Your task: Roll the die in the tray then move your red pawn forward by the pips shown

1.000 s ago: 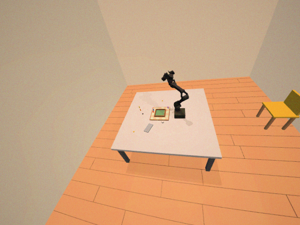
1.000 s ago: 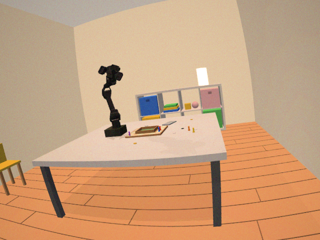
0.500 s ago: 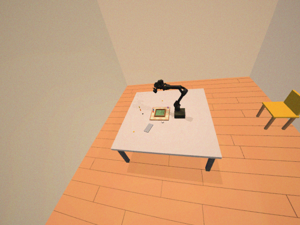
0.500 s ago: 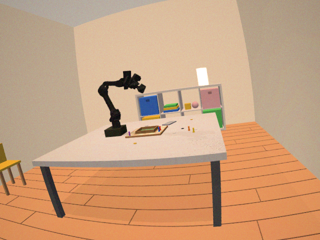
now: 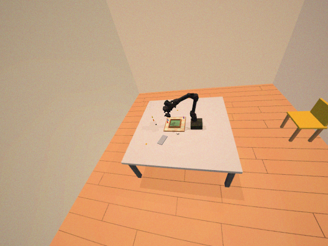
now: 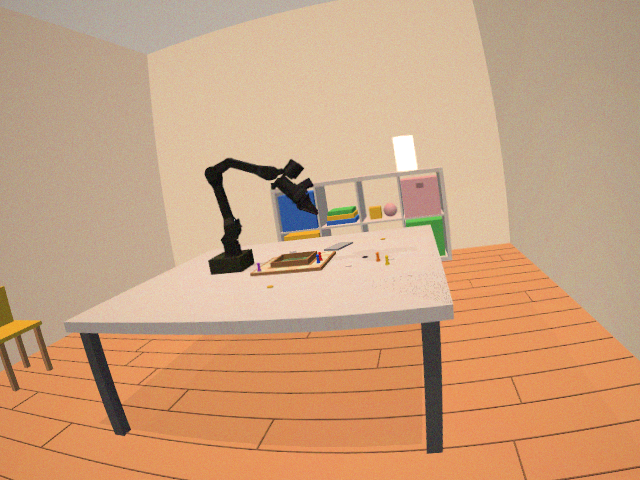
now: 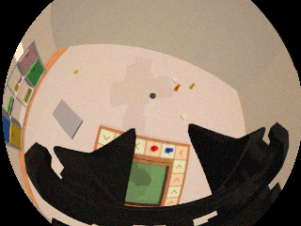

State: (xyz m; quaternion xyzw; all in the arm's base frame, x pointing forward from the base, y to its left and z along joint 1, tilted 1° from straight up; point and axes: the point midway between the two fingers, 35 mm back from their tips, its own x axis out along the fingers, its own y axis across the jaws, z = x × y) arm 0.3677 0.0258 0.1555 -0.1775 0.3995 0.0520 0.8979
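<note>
My gripper tip is 180 mm past the white die, 180 mm above it and 170 mm to the right of it. Round my gripper tip: green tray 190 mm below, 120 mm behind, 10 mm to the right; blue pawn 170 mm below, 80 mm to the right, 10 mm behind; red pawn 170 mm below, 40 mm to the right, 10 mm behind.
</note>
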